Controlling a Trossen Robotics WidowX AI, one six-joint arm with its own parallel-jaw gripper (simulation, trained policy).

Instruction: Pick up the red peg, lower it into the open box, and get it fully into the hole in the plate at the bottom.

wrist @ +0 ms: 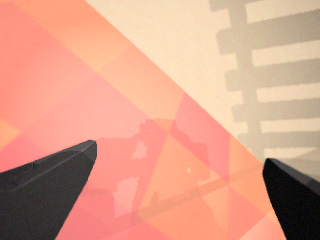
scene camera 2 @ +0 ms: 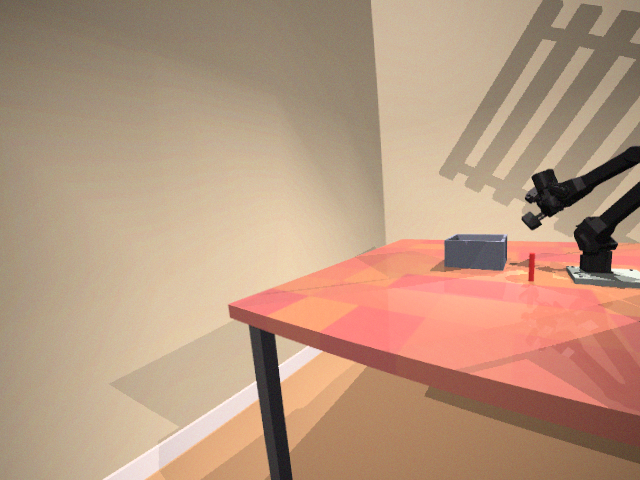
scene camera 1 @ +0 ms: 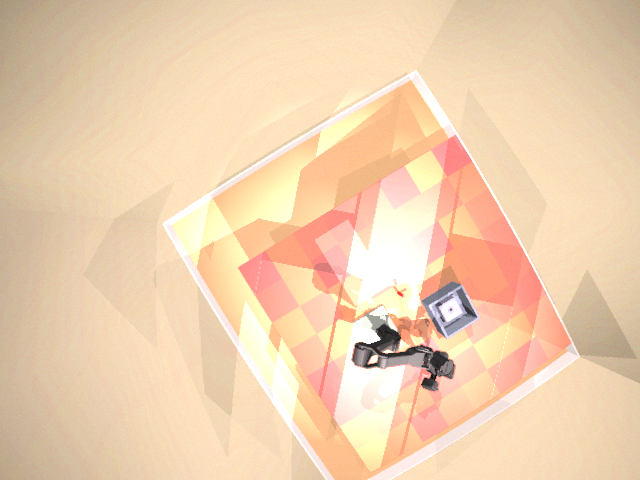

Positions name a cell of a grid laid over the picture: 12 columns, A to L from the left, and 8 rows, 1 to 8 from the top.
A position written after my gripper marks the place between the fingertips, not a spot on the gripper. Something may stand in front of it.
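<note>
My gripper (wrist: G6) in sight. Grey box (scene camera 2: I5) in sight. Scene camera 1 too: grey box (scene camera 1: I6). Grey box out of frame in the wrist view.
</note>
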